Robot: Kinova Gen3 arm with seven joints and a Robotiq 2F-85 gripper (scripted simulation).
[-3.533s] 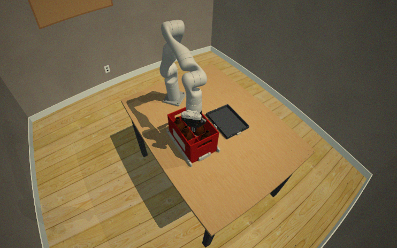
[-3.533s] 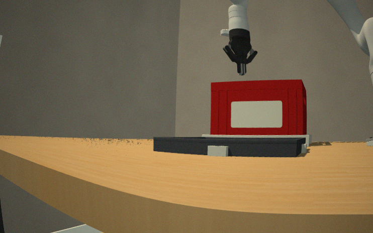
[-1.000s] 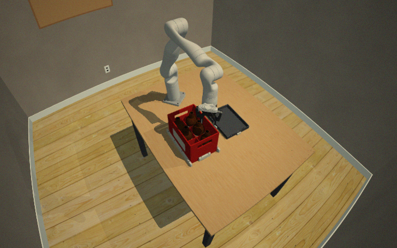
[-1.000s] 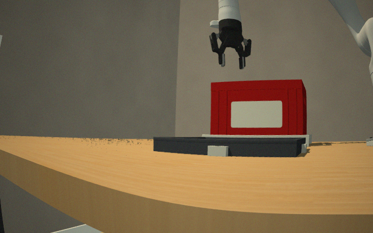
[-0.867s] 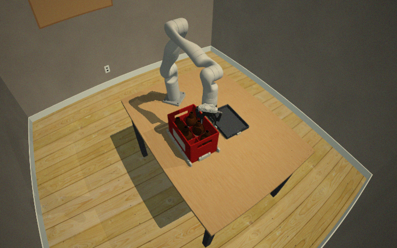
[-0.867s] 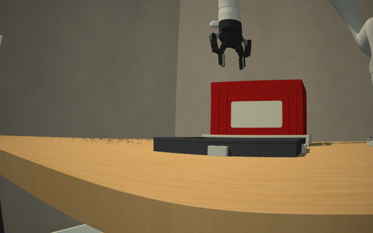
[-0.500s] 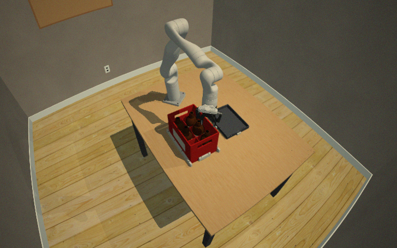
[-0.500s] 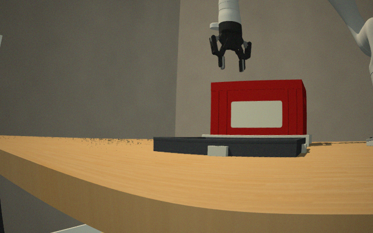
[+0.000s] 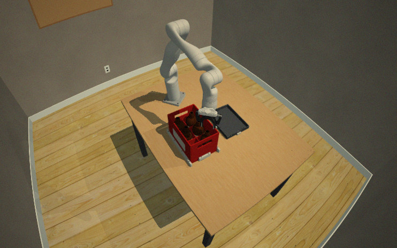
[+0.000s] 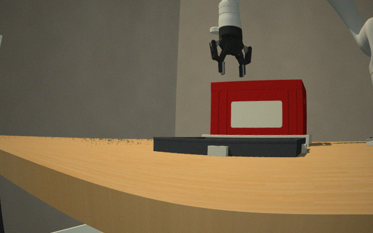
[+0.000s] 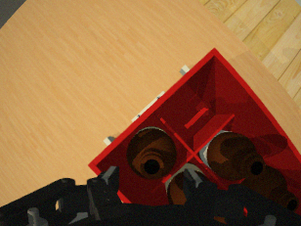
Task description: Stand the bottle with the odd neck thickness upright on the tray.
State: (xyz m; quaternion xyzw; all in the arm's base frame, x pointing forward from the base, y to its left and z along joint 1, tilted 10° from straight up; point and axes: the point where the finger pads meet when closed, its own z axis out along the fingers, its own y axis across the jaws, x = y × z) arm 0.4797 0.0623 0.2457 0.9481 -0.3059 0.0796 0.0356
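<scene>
The glass bottle lies 130 mm below my hand. Round my hand: dark grey tray 150 mm behind, 230 mm to the left, 200 mm below; red crate 80 mm behind, 60 mm to the right, 130 mm below.
</scene>
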